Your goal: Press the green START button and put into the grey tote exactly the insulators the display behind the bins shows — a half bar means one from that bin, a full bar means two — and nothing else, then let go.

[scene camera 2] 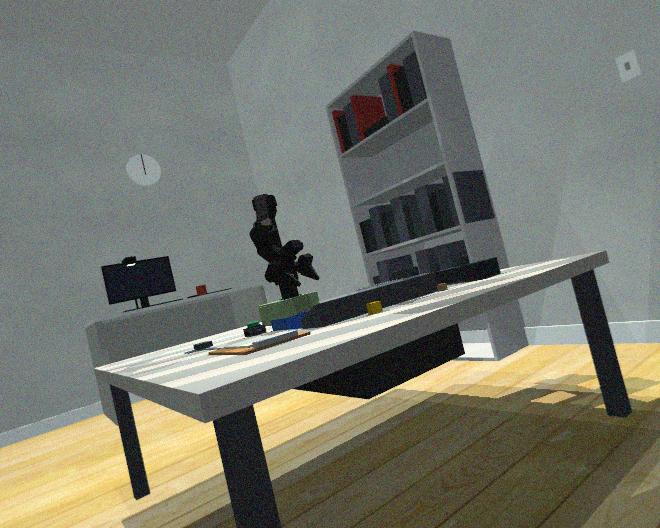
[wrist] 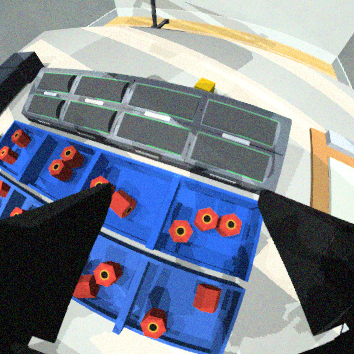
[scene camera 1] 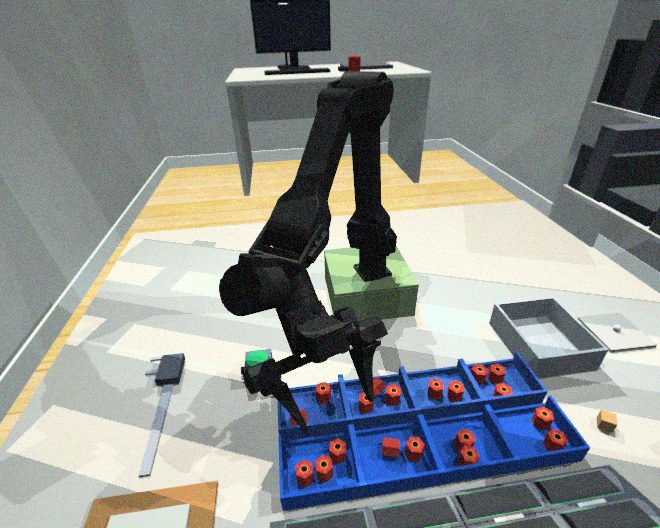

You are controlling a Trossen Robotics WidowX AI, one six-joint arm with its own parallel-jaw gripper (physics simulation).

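Where they show: gripper, fingertip midpoint: [scene camera 2: 309, 282] [wrist: 187, 194] [scene camera 1: 340, 417]; arm's base, link origin: [scene camera 2: 290, 297] [scene camera 1: 372, 270].
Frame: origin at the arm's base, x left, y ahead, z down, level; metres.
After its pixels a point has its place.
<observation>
My gripper [scene camera 1: 339, 416] {x -0.200, y 0.333, z -0.037 m} [scene camera 2: 307, 279] {x -0.200, y 0.333, z -0.037 m} [wrist: 187, 194] {x -0.200, y 0.333, z -0.037 m} is open and empty above the left end of the blue bins [scene camera 1: 396, 490] [scene camera 2: 288, 320] {x -0.280, y 0.291, z 0.058 m} [wrist: 167, 210] {x -0.183, y 0.337, z 0.054 m}. Red hexagonal insulators [scene camera 1: 414, 448] [wrist: 207, 219] lie in the bins, some upright, some on their sides; one finger hides part of the back row in scene camera 1. The green START button [scene camera 1: 257, 357] {x -0.278, y 0.118, z 0.043 m} [scene camera 2: 253, 324] {x -0.290, y 0.133, z 0.050 m} is beside the bins' back left corner, partly behind a finger. The grey tote [scene camera 1: 572, 360] {x 0.235, y 0.318, z 0.046 m} stands behind the bins' right end, its visible inside empty. The display [scene camera 1: 417, 510] [scene camera 2: 385, 294] {x -0.102, y 0.520, z 0.049 m} [wrist: 156, 116] {x -0.148, y 0.456, z 0.042 m} shows dark cells outlined in green; I make out no filled bar.
A caliper [scene camera 1: 157, 423] {x -0.454, y 0.165, z 0.080 m} [scene camera 2: 202, 345] {x -0.449, y 0.087, z 0.070 m} and a clipboard [scene camera 1: 206, 498] {x -0.387, y 0.311, z 0.078 m} [scene camera 2: 231, 350] {x -0.542, y 0.382, z 0.078 m} [wrist: 320, 190] {x -0.408, y 0.396, z 0.078 m} lie left of the bins. A yellow cube [scene camera 2: 374, 307] {x -0.222, y 0.565, z 0.068 m} [wrist: 205, 85] {x -0.211, y 0.550, z 0.056 m} stands beyond the display, a wooden cube [scene camera 1: 607, 420] [scene camera 2: 442, 286] right of the bins. A pale knobbed plate [scene camera 1: 630, 336] {x 0.424, y 0.295, z 0.076 m} lies beside the tote.
</observation>
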